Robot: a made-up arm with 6 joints.
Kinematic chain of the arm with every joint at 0, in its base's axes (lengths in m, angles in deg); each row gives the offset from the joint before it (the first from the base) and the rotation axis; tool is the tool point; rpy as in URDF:
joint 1: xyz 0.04 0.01 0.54 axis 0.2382 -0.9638 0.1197
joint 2: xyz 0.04 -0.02 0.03 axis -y
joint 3: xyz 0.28 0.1 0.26 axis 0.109 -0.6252 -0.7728
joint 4: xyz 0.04 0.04 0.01 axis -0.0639 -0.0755 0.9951
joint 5: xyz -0.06 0.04 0 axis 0.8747 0.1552 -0.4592
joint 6: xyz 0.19 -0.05 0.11 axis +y
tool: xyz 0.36 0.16 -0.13 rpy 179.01 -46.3 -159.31
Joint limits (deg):
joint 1: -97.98..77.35
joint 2: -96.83..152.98
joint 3: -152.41..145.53
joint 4: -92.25..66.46
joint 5: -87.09..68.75
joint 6: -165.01..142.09
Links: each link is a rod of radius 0.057 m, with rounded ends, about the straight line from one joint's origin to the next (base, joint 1, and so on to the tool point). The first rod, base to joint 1, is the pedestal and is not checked.
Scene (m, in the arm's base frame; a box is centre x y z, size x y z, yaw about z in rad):
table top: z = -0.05
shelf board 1: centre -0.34 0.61 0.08 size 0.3 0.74 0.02 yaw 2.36
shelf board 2: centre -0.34 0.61 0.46 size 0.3 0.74 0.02 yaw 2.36
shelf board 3: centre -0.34 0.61 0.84 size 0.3 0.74 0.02 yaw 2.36
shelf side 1: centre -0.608 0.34 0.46 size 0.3 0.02 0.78 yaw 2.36
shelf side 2: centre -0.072 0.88 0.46 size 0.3 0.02 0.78 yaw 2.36
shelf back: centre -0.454 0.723 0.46 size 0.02 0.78 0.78 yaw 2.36
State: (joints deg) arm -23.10 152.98 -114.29 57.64 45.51 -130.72
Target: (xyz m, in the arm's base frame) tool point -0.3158 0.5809 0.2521
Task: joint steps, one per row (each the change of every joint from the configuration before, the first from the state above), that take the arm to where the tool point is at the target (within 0.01 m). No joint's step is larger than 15 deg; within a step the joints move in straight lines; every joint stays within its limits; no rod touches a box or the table.
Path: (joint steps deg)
1: 1.40 -5.08 -7.14 4.41 11.42 13.36
2: 1.39 -5.09 -7.14 4.41 11.41 13.35
3: -5.53 -6.72 -11.92 0.00 -4.07 14.19
4: -5.54 -6.72 -11.92 0.00 -4.07 14.19
5: 7.13 7.87 4.00 0.00 -11.61 -8.84
6: 7.14 7.87 4.00 0.00 -11.61 -8.83
7: 7.13 7.87 4.00 0.00 -11.61 -8.83

